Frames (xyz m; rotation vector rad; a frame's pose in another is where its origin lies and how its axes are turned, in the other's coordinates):
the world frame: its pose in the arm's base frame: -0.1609 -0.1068 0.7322 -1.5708 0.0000 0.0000
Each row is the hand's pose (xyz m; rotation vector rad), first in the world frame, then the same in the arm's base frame.
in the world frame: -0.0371 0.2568 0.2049 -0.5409 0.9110 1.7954
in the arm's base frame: -0.1980 0.0981 0.4754 -1.4410 2.2183 0.7249
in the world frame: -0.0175 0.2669 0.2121 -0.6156 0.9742 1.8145
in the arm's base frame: -0.1784 0.1053 0.4653 -1.4716 2.3071 0.6952
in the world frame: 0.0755 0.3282 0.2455 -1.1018 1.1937 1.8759
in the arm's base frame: -0.0854 0.1387 0.4040 1.5852 -2.4930 -0.5540
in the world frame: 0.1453 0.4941 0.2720 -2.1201 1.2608 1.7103
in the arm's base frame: -0.0156 0.1652 0.2381 1.3549 -1.7273 -0.2613
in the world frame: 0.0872 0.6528 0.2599 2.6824 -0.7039 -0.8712
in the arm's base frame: -0.0737 0.1531 0.0794 1.2442 -0.8376 -0.0890
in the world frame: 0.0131 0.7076 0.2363 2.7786 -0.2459 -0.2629
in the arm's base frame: -0.1478 0.1295 0.0246 1.2213 -0.2704 -0.0090
